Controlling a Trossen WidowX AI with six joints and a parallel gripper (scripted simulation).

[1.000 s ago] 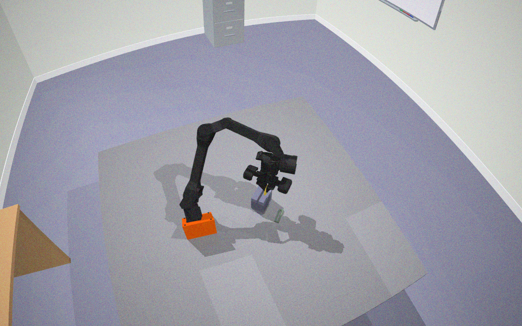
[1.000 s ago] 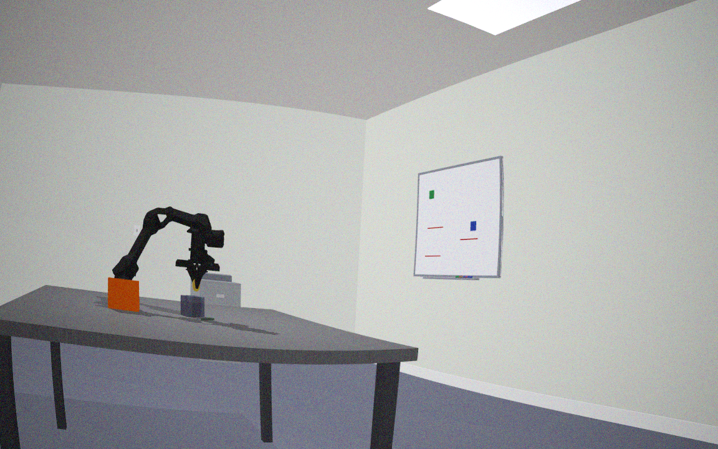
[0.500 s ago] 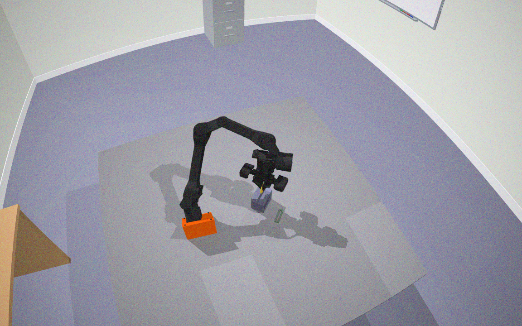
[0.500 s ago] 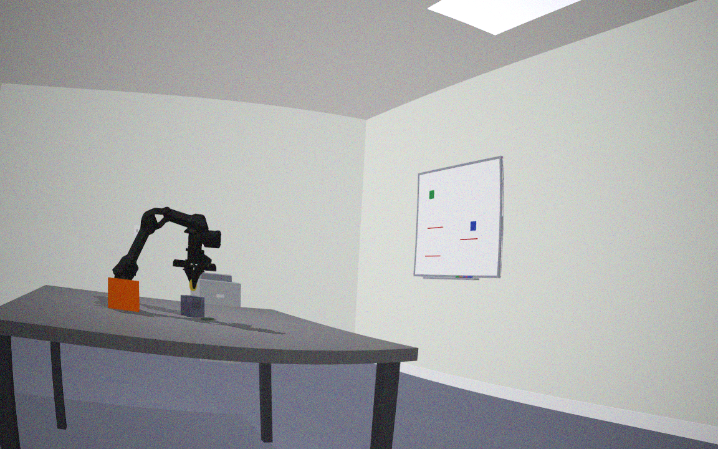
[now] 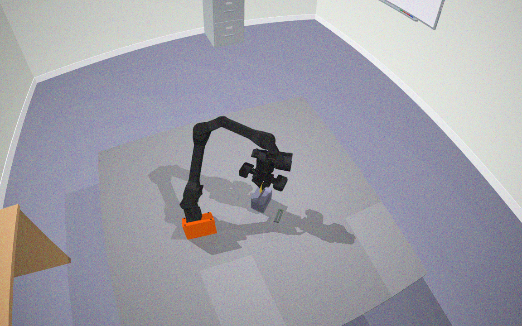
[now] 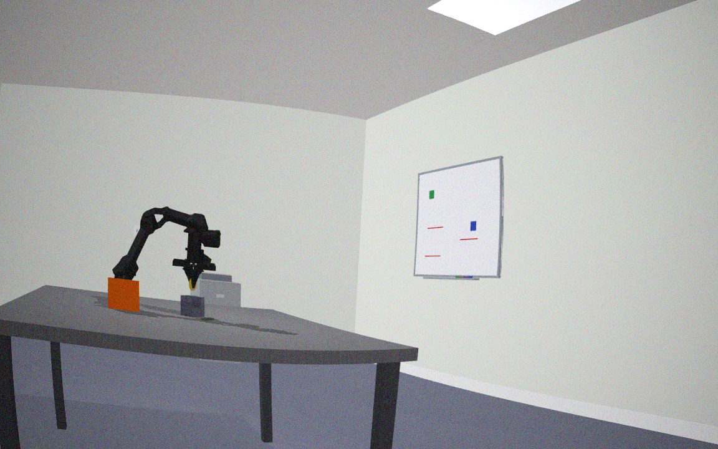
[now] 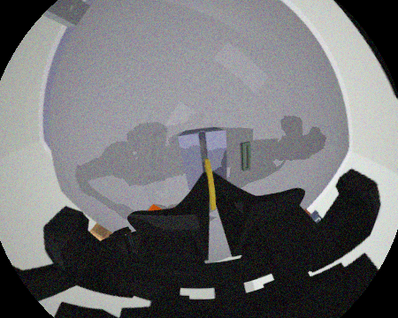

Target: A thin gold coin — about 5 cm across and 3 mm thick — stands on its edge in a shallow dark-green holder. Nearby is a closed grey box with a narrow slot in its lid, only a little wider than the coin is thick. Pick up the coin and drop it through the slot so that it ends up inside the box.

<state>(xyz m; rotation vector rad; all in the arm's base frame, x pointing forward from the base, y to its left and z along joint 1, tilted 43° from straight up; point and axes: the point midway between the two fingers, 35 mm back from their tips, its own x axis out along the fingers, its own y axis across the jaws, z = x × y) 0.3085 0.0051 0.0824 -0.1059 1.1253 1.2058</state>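
Now: the gold coin 1 cm above my gripper tip.
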